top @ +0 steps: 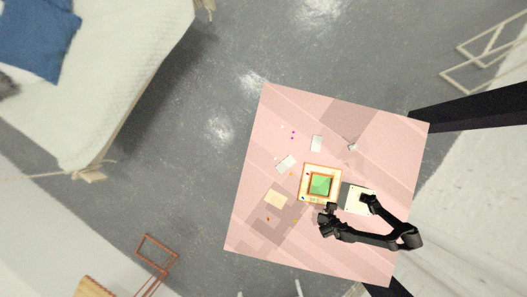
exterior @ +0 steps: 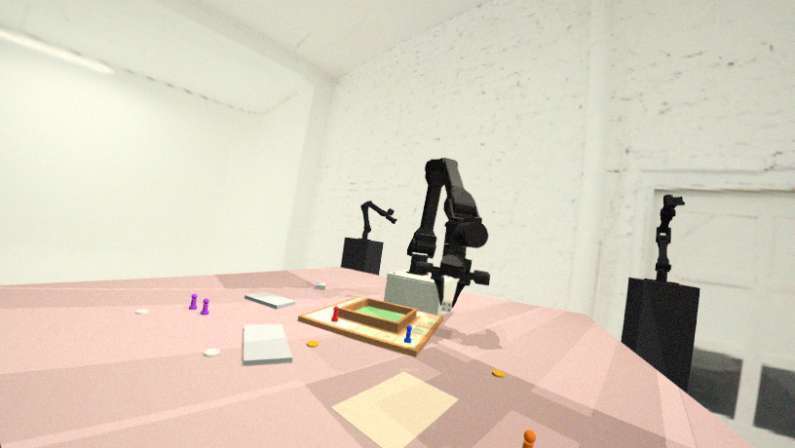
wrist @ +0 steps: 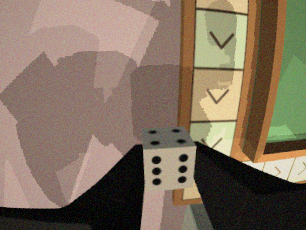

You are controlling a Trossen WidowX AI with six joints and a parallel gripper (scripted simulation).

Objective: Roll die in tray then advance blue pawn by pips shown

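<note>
My gripper tip is now 15 cm short of the blue pawn, 4 cm above it and 3 cm to the left of it. Also, from my gripper tip: white die (right at my gripper tip); red pawn (21 cm to the right, 18 cm ahead, 4 cm below); cream sheet (33 cm ahead, 7 cm below, 5 cm to the left).
</note>
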